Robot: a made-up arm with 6 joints.
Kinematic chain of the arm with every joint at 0, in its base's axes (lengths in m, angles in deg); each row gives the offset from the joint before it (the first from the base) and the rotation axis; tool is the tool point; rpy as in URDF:
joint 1: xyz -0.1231 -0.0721 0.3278 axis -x
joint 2: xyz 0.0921 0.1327 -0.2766 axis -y
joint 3: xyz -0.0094 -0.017 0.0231 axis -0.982 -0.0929 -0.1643
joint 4: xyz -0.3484 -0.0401 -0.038 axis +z
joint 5: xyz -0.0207 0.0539 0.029 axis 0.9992 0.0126 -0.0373
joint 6: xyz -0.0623 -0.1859 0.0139 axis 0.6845 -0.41 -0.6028
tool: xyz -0.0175 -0.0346 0.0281 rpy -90 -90 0
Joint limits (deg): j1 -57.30..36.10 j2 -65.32..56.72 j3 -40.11..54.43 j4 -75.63..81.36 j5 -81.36..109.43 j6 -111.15..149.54
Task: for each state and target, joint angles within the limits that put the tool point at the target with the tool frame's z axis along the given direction. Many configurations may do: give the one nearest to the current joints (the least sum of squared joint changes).
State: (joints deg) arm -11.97 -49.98 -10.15 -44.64 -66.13 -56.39
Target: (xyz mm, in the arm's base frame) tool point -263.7 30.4 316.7 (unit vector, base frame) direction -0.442 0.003 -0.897
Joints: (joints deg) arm 36.10 -16.78 -17.22 -75.08 -77.62 -26.64
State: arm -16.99 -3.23 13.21 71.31 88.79 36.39
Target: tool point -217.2 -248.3 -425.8 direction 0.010 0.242 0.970
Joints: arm 12.60 48.36 2.87 62.60 102.85 40.16
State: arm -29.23 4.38 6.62 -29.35 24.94 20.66
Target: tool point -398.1 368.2 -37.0 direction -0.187 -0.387 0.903
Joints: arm -57.30 25.25 8.19 11.24 46.84 25.38
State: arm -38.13 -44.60 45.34 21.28 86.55 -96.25
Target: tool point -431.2 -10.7 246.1 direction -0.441 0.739 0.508
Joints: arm -18.15 -48.27 45.24 -21.40 103.43 -77.23
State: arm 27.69 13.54 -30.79 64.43 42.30 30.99
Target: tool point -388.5 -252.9 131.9 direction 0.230 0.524 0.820
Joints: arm 36.10 -33.88 -40.05 51.64 32.30 21.19
